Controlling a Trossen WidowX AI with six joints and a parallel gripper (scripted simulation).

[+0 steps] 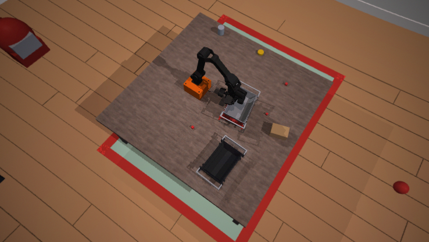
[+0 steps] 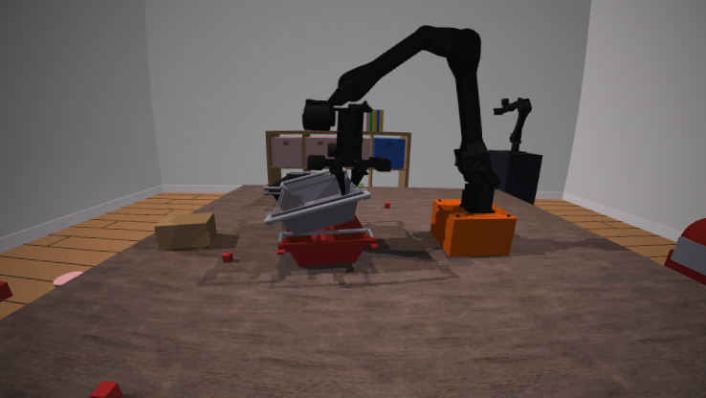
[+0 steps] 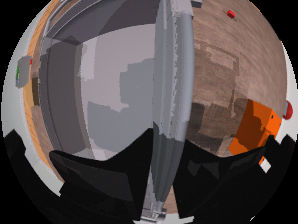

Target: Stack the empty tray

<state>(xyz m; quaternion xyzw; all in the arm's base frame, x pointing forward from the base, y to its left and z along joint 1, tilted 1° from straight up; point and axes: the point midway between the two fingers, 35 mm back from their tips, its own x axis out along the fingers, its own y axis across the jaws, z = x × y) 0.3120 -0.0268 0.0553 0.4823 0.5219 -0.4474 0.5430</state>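
Now: gripper tip 70 mm short of the grey tray, 10 mm to the right of it and 20 mm below it. Round my gripper tip: cardboard box 400 mm ahead, 10 mm to the left, 80 mm below; grey cylinder 450 mm behind, 590 mm to the left, 70 mm below; yellow disc 60 mm behind, 590 mm to the left, 100 mm below.
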